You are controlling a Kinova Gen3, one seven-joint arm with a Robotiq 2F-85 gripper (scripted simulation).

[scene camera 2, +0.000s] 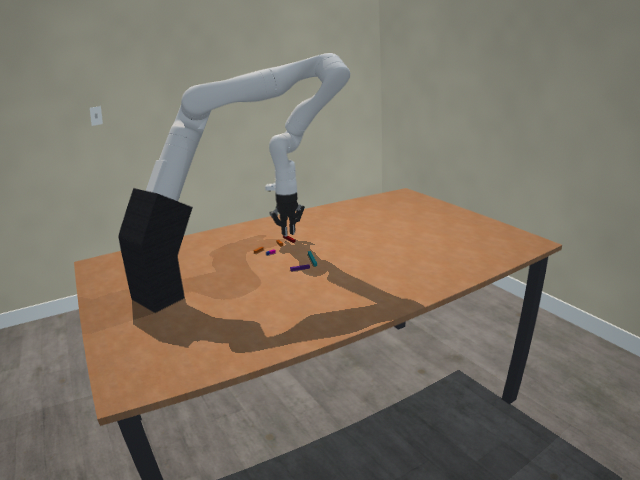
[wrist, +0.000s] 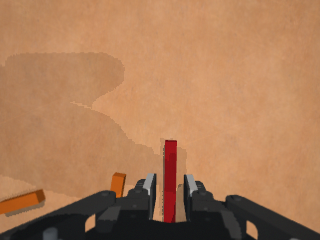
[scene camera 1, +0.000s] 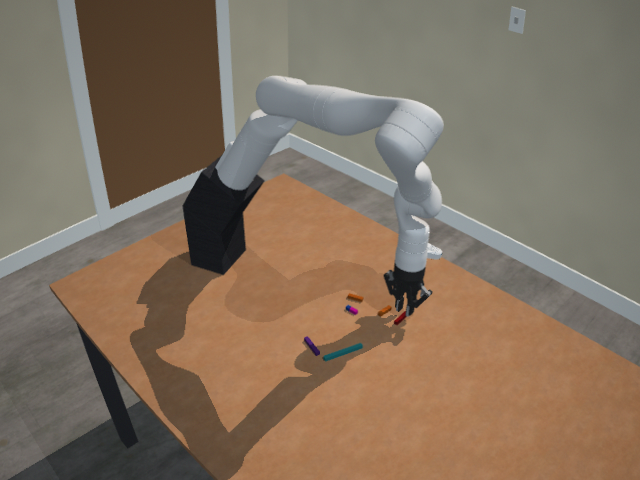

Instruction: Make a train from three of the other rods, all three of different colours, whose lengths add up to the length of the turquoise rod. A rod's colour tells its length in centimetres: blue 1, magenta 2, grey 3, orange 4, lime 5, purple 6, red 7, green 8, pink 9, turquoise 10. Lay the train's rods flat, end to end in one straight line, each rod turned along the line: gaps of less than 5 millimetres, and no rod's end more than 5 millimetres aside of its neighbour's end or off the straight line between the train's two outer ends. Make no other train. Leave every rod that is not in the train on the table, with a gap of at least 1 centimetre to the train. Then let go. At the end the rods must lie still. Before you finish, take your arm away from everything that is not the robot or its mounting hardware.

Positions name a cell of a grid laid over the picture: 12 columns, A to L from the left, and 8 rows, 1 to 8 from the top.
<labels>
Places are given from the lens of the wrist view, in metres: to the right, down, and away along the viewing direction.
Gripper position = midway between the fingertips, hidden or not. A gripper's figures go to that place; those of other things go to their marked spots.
my gripper (wrist: G7): 0.01, 0.05, 0.17
red rod (wrist: G5): 0.01, 0.02, 0.17
</labels>
